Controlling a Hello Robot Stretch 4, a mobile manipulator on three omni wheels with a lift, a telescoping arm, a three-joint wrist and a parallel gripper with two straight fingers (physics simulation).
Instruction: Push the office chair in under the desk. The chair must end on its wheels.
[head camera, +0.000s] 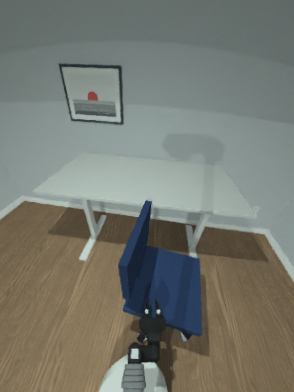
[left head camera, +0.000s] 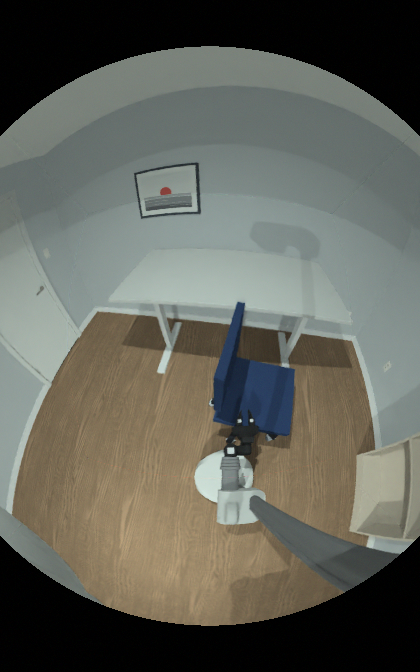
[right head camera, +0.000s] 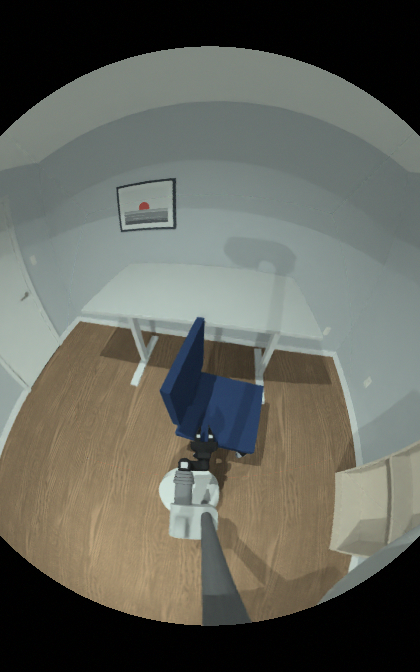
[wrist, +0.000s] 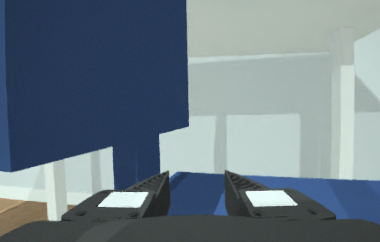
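Note:
The blue office chair stands upright in front of the white desk. Its backrest is on the left and its seat extends to the right, so it stands sideways to the desk's front edge. A caster shows below the seat's near edge; most of the wheelbase is hidden. My gripper is open and empty, at the chair's near side, over or beside the seat's near edge and right of the backrest. Contact cannot be told.
My white round base is close to the chair's near side. White desk legs stand left and right behind the chair. A beige shelf unit stands at the right, and a door is at the left.

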